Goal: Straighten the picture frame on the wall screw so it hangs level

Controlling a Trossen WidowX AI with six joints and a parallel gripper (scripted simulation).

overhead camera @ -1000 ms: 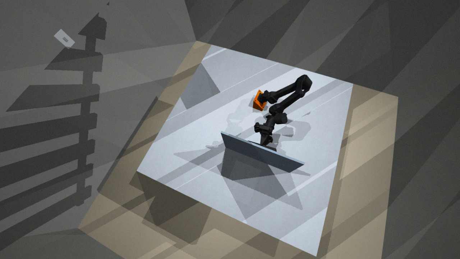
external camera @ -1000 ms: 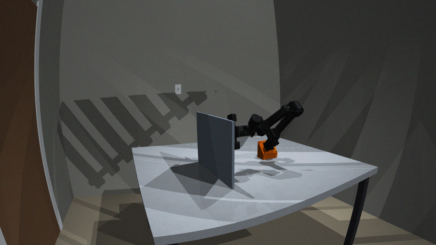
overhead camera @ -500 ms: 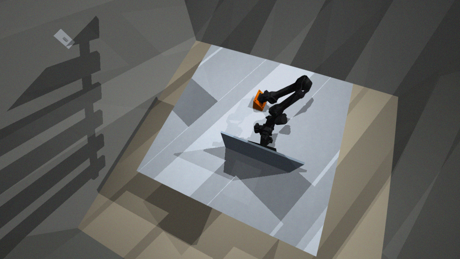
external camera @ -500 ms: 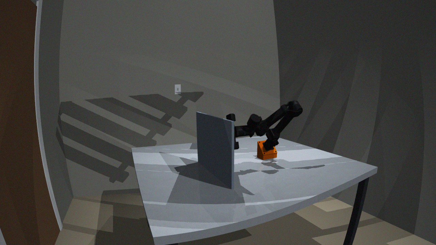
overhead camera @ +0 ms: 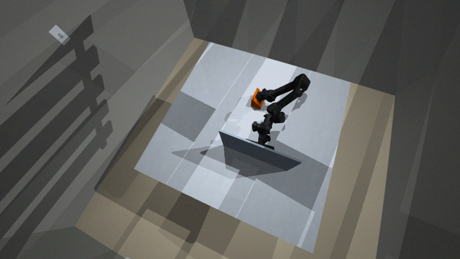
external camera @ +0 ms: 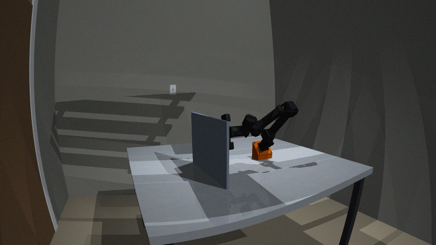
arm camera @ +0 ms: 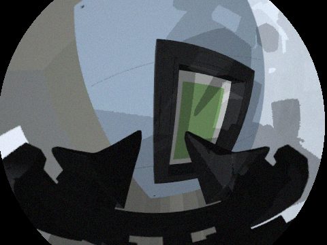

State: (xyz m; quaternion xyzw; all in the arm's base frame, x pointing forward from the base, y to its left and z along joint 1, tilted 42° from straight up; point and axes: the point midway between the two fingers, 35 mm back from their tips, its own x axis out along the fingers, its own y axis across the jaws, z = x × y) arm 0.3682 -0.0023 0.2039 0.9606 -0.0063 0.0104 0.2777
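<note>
The picture frame is 50 mm below my gripper tip, 10 mm to the left of it and 10 mm ahead of it. Round my gripper tip: grey wall panel 60 mm below, 20 mm ahead.
</note>
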